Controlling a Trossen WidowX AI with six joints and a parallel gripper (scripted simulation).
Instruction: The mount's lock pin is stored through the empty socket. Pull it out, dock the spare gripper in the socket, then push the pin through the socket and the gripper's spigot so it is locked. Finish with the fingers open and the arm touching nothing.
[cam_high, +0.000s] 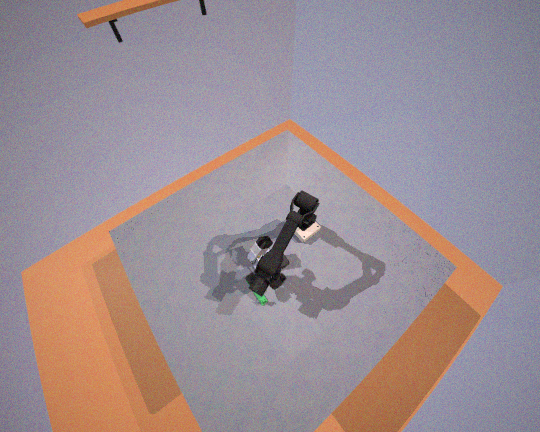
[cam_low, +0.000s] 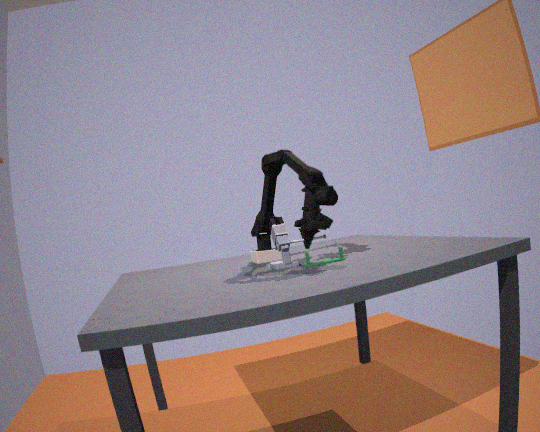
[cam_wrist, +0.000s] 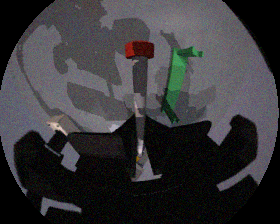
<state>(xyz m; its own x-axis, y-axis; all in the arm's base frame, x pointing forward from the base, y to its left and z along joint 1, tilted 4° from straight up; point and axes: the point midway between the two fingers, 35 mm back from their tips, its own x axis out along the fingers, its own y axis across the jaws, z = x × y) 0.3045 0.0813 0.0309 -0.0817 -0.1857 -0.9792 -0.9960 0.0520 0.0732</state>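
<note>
My gripper tip is now 1 cm past the grey socket mount and 8 cm to the left of it. The rest, counted from my gripper tip: green bar-shaped rack 8 cm ahead, 3 cm to the left, 3 cm below; then spare gripper 4 cm behind, 8 cm to the right, 7 cm above.
</note>
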